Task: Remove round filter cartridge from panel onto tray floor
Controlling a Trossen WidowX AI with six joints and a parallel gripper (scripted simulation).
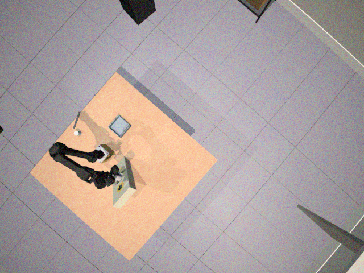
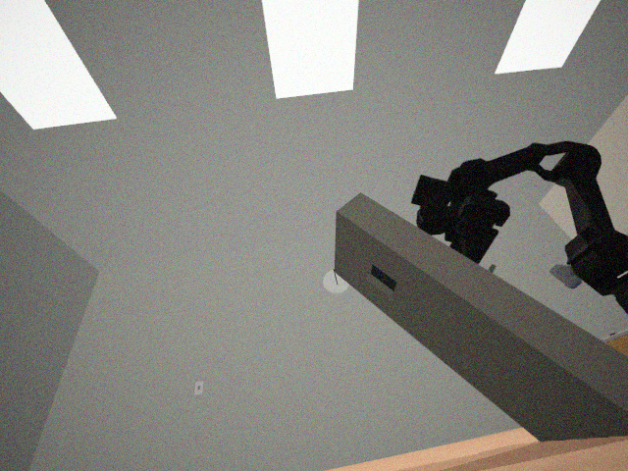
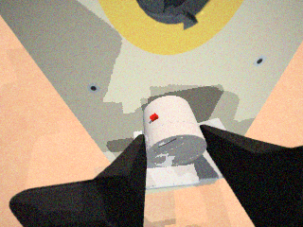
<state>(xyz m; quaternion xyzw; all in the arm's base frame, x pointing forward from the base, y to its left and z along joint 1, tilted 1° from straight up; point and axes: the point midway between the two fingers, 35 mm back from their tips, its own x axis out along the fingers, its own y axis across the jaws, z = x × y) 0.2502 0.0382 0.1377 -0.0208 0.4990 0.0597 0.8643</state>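
My gripper tip is now 37 cm past the light blue square tray, 23 cm to the right of it and 20 cm above it. The rest, counted from my gripper tip: round filter cartridge right at my gripper tip.
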